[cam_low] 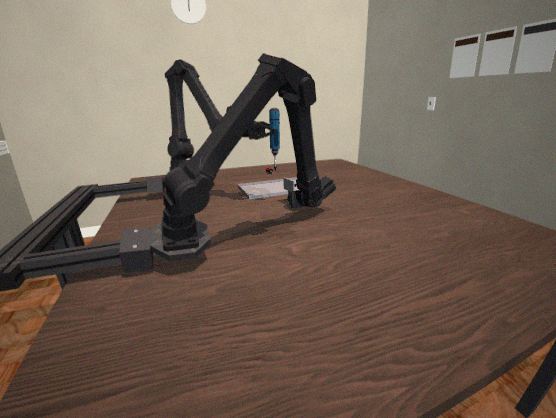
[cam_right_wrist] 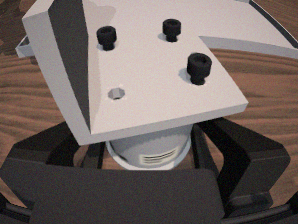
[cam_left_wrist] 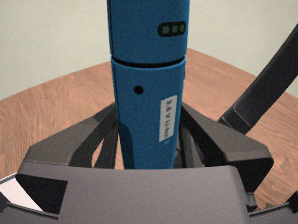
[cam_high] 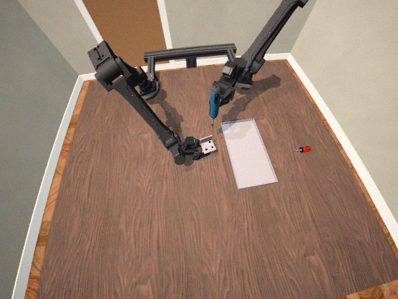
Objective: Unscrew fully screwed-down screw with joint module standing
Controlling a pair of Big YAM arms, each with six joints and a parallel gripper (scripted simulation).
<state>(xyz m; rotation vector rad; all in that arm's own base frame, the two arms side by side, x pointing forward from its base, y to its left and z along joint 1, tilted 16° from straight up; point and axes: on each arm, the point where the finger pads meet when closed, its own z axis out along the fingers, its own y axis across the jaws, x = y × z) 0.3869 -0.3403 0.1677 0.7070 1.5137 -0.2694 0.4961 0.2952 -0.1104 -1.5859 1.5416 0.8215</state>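
The joint module body lies 1 cm above my right hand. Also, from my right hand: bracket: 5 cm above; then flat tray: 3 cm ahead, 23 cm to the left, 2 cm below; then small red-handled screwdriver: 7 cm ahead, 57 cm to the left, 1 cm below.
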